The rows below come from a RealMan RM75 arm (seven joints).
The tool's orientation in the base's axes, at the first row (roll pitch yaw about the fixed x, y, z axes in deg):
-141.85, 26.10, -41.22
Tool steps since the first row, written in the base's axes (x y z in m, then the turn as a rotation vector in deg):
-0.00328, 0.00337, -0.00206, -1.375, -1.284, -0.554
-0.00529, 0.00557, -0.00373, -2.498, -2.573, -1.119
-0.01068, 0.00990, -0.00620, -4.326, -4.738, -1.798
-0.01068, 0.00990, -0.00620, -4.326, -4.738, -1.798
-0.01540, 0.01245, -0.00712, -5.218, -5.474, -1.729
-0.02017, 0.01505, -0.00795, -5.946, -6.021, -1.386
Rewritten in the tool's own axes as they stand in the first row. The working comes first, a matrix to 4 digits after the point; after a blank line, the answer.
The tool's axes in the first row as the columns of a matrix, in the base's axes (used below as rounded here):
0.6755, -0.7226, 0.1468
-0.5918, -0.4124, 0.6926
-0.4399, -0.5547, -0.7062

-0.00330, 0.00212, 0.00331, 0.075, 1.830, -0.700
-0.00523, 0.00359, 0.00572, 0.328, 3.487, -1.359
-0.01035, 0.00707, 0.00967, 0.673, 6.077, -2.647
-0.01035, 0.00707, 0.00967, 0.673, 6.077, -2.647
-0.01464, 0.00994, 0.01139, 0.475, 6.987, -3.336
-0.01903, 0.01278, 0.01308, 0.156, 7.548, -4.064

